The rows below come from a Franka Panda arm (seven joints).
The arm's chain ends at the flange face. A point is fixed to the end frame.
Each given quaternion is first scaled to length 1.
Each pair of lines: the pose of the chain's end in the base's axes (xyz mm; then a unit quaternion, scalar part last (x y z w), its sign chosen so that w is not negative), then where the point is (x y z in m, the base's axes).
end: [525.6 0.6 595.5 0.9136 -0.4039 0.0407 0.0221]
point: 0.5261 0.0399 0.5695
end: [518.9 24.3 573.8 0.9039 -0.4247 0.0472 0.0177]
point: 0.5216 0.0636 0.5480
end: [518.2 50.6 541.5 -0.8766 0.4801 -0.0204 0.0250]
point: 0.5256 0.0918 0.5199
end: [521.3 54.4 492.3 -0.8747 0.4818 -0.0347 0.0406]
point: 0.5297 0.0959 0.4716
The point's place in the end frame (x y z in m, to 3 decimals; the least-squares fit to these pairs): -0.031 -0.027 0.023
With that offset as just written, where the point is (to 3 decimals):
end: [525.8 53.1 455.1 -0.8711 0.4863 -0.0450 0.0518]
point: 0.535 0.095 0.435
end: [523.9 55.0 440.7 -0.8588 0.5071 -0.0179 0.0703]
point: 0.535 0.097 0.423
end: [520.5 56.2 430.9 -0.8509 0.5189 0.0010 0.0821]
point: 0.532 0.099 0.415
